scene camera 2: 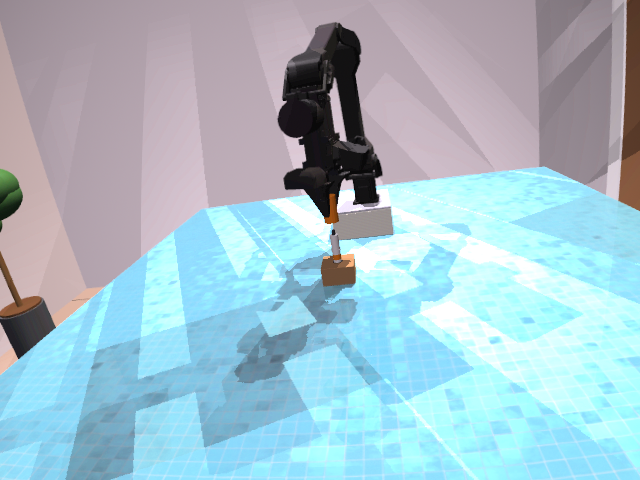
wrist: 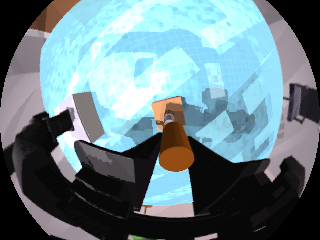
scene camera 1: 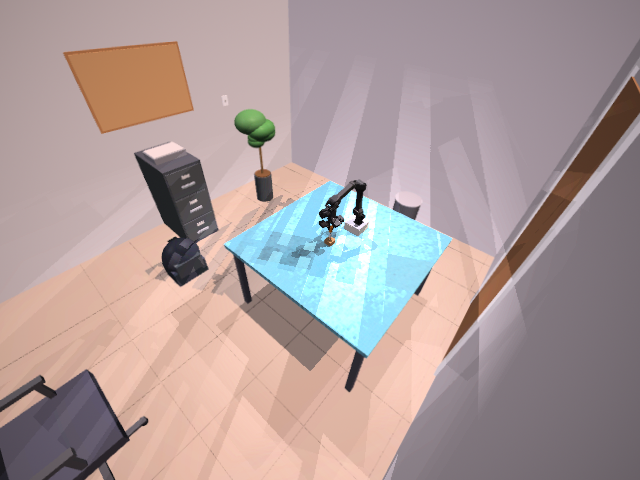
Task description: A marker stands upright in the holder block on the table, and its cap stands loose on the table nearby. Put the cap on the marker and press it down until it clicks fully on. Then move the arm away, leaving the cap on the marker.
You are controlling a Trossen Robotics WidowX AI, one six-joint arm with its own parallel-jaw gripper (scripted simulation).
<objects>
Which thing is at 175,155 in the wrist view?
An orange cap.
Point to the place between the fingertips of the gripper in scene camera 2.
At 330,214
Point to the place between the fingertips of the gripper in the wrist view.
173,138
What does the gripper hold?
An orange cap.
</objects>
